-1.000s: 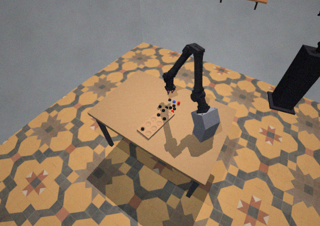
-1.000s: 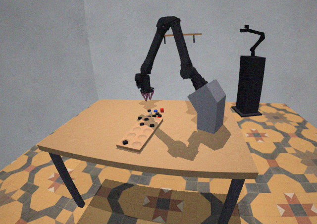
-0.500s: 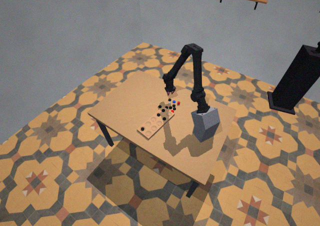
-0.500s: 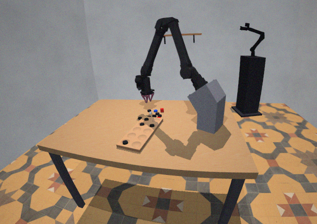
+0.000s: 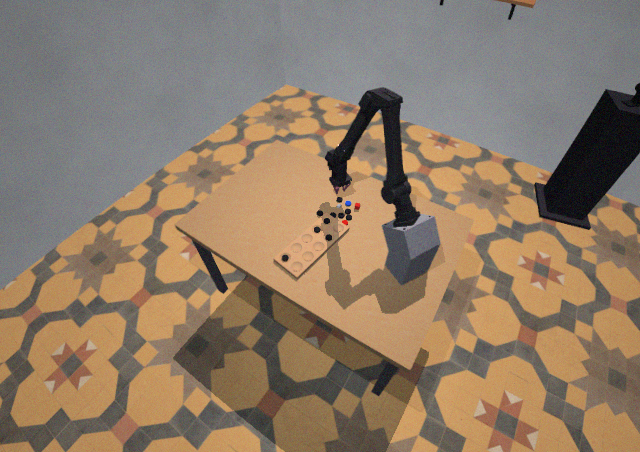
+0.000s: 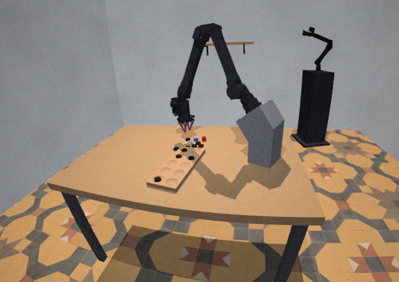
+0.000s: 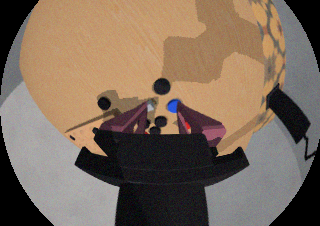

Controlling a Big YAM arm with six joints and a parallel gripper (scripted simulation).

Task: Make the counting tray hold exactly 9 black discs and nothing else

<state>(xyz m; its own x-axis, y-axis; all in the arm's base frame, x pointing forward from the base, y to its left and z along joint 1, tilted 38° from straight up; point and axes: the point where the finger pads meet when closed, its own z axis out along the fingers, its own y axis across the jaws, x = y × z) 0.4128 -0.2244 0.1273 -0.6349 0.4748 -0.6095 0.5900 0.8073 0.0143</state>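
Right now my hand is 6 cm above the small white piece, 5 cm to the right of it and 1 cm past it. Round my hand: red disc (15 cm to the left, 8 cm behind, 7 cm below); then blue disc (7 cm below, 5 cm behind, 1 cm to the left); then red cube (11 cm behind, 6 cm below, 2 cm to the left).
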